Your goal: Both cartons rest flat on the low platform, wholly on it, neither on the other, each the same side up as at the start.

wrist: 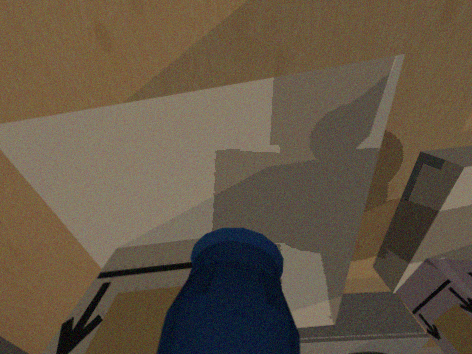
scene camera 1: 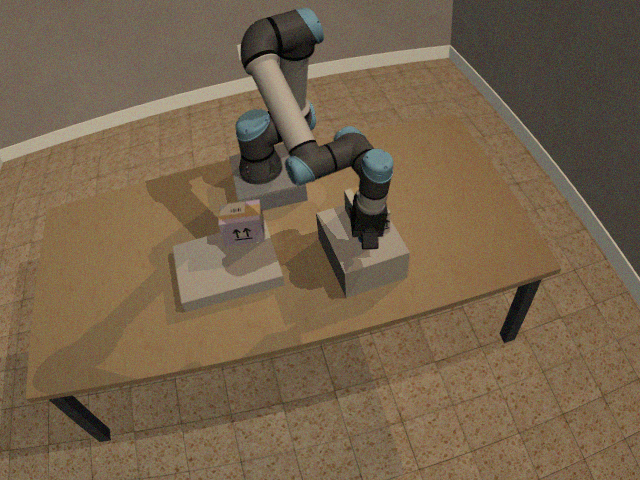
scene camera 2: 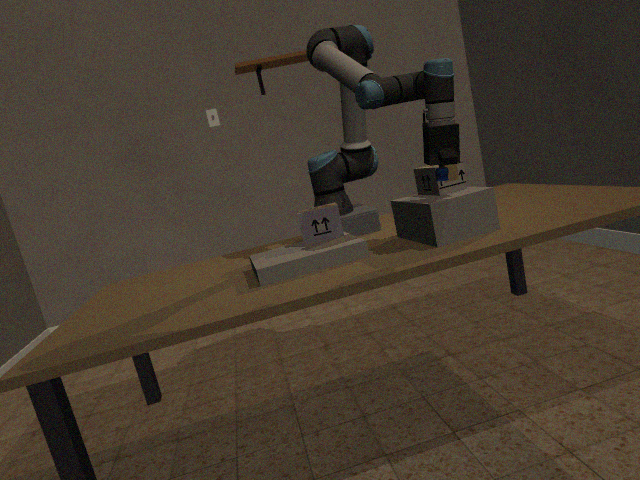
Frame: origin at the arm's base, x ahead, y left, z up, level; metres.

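Seen in the pictures: hand, tool point: [wrist: 236,265] [scene camera 2: 442,180]; arm's base, link origin: [scene camera 1: 261,169].
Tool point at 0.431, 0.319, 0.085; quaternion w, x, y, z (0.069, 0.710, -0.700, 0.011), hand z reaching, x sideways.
Note:
Pixels of each thing's top centre, then the offset from my tool point to it, as dx, dy, dz. Level surfaces: height alone.
- low grey platform, top centre: [scene camera 2: 304,248] [scene camera 1: 224,260] -0.060, -0.428, -0.119
- second carton, top centre: [scene camera 1: 366,201] [scene camera 2: 437,164] -0.109, +0.019, +0.037
- taller grey block, top centre: [wrist: 226,263] [scene camera 1: 361,232] [scene camera 2: 438,194] -0.066, -0.002, -0.047
- wooden table, surface height: dz -0.167
One carton [scene camera 1: 241,223] [scene camera 2: 321,225], pale purple with two up-arrows, stands upright on the low grey platform [scene camera 1: 216,281] [scene camera 2: 299,260] at its back edge. The second carton [scene camera 2: 428,180] [wrist: 126,324] sits on top of the taller grey block [scene camera 1: 371,263] [scene camera 2: 454,219] [wrist: 114,152]. In scene camera 1 the arm's wrist hides most of it. My blue suction cup [scene camera 1: 368,241] [scene camera 2: 442,174] [wrist: 236,244] is right at this carton's top. I cannot tell if it touches. The suction is off and the cup holds nothing.
Both blocks stand on a wooden table [scene camera 1: 465,207] [scene camera 2: 542,207]. The arm's base pedestal [scene camera 1: 269,191] [scene camera 2: 361,219] is just behind the low platform. The arm's elbow reaches over the gap between the blocks. A wall shelf [scene camera 2: 269,63] hangs behind.

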